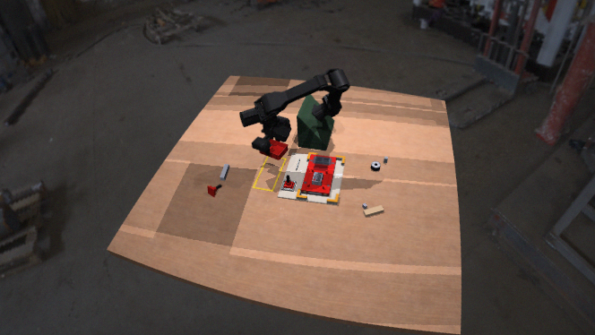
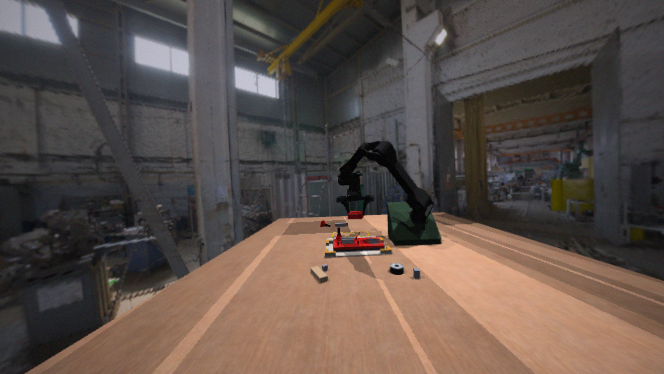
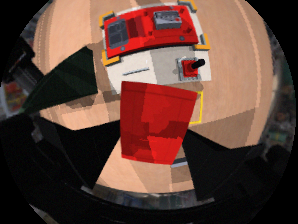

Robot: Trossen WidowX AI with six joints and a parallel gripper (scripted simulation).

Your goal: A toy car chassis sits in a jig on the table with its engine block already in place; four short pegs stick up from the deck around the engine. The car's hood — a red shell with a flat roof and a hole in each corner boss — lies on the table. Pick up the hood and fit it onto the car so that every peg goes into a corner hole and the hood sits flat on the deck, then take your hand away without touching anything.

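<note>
The grey engine block is 70 mm ahead of my gripper tip, 190 mm to the left of it and 80 mm below it. The rest, counted from my gripper tip: white bar (70 mm ahead, 200 mm to the right, 90 mm below); red hood (10 mm above); black wheel (60 mm behind, 410 mm to the left, 90 mm below).
</note>
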